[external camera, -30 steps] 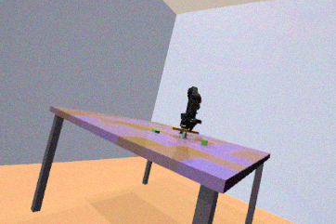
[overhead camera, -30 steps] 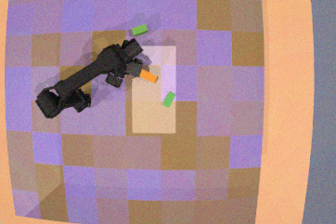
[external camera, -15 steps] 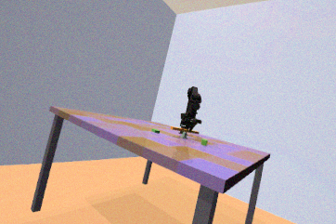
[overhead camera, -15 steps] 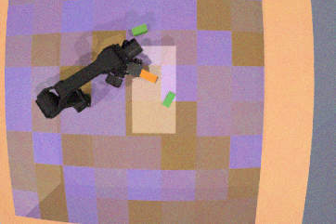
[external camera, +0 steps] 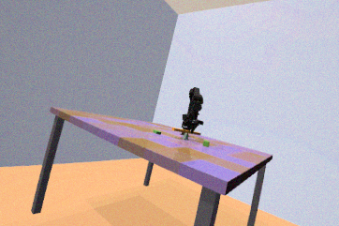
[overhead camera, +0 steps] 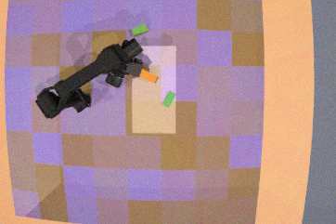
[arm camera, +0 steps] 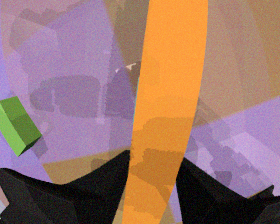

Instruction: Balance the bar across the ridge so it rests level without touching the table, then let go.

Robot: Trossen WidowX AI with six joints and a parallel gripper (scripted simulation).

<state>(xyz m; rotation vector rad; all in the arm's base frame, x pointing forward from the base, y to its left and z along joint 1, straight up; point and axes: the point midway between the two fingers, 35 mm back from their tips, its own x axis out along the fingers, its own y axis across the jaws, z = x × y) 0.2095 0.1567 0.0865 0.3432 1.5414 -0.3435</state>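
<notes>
Right now my gripper tip is 3 cm short of the orange bar and 1 cm to the left of it.
</notes>
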